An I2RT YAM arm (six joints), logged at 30 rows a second.
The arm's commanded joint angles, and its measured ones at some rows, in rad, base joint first. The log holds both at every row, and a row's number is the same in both.
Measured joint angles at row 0: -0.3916, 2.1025, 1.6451, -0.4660, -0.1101, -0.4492
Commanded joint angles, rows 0 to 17: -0.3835, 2.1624, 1.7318, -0.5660, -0.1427, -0.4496; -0.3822, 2.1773, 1.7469, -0.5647, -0.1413, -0.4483; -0.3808, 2.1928, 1.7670, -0.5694, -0.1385, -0.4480; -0.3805, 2.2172, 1.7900, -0.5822, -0.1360, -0.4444; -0.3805, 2.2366, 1.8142, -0.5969, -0.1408, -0.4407; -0.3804, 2.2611, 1.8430, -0.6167, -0.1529, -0.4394; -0.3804, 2.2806, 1.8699, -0.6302, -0.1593, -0.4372; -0.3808, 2.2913, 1.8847, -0.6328, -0.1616, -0.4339; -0.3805, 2.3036, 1.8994, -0.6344, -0.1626, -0.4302; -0.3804, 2.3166, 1.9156, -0.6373, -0.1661, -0.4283; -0.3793, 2.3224, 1.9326, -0.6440, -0.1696, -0.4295; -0.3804, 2.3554, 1.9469, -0.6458, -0.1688, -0.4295; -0.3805, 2.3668, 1.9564, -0.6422, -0.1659, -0.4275; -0.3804, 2.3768, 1.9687, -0.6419, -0.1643, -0.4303; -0.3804, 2.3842, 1.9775, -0.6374, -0.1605, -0.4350; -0.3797, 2.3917, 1.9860, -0.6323, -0.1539, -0.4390; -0.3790, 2.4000, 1.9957, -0.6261, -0.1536, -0.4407; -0.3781, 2.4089, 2.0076, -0.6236, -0.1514, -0.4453
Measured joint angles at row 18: -0.3859, 2.3783, 1.9663, -0.6044, -0.1486, -0.4431
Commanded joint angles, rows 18 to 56: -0.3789, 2.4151, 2.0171, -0.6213, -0.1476, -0.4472; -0.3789, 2.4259, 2.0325, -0.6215, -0.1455, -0.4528; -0.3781, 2.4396, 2.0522, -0.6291, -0.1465, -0.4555; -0.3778, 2.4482, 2.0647, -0.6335, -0.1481, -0.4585; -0.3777, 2.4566, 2.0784, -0.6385, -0.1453, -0.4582; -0.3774, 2.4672, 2.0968, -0.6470, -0.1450, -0.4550; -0.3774, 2.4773, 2.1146, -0.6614, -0.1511, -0.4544; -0.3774, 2.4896, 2.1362, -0.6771, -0.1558, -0.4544; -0.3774, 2.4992, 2.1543, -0.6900, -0.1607, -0.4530; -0.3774, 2.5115, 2.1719, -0.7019, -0.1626, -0.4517; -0.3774, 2.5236, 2.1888, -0.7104, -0.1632, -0.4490; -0.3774, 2.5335, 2.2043, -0.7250, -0.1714, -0.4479; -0.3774, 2.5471, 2.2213, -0.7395, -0.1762, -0.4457; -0.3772, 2.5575, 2.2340, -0.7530, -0.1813, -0.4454; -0.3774, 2.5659, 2.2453, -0.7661, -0.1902, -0.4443; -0.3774, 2.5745, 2.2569, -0.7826, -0.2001, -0.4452; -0.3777, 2.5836, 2.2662, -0.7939, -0.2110, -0.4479; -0.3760, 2.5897, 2.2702, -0.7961, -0.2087, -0.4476; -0.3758, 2.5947, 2.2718, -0.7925, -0.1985, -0.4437; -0.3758, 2.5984, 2.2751, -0.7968, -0.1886, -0.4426; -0.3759, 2.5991, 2.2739, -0.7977, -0.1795, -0.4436; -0.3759, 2.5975, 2.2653, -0.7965, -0.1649, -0.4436; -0.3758, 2.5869, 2.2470, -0.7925, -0.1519, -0.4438; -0.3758, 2.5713, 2.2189, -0.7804, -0.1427, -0.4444; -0.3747, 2.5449, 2.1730, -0.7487, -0.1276, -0.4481; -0.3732, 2.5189, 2.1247, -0.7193, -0.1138, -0.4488; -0.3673, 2.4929, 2.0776, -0.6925, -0.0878, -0.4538; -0.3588, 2.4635, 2.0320, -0.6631, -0.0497, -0.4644; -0.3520, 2.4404, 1.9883, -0.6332, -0.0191, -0.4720; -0.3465, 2.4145, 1.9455, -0.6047, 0.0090, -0.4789; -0.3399, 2.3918, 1.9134, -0.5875, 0.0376, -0.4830; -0.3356, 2.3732, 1.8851, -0.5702, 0.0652, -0.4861; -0.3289, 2.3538, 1.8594, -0.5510, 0.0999, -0.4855; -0.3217, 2.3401, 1.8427, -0.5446, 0.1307, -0.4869; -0.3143, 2.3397, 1.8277, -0.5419, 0.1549, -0.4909; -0.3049, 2.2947, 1.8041, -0.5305, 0.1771, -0.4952; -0.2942, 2.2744, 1.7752, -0.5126, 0.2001, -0.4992; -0.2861, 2.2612, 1.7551, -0.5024, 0.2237, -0.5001; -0.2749, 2.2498, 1.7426, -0.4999, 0.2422, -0.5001
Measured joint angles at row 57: -0.2955, 2.2921, 1.7897, -0.4736, 0.1158, -0.4774
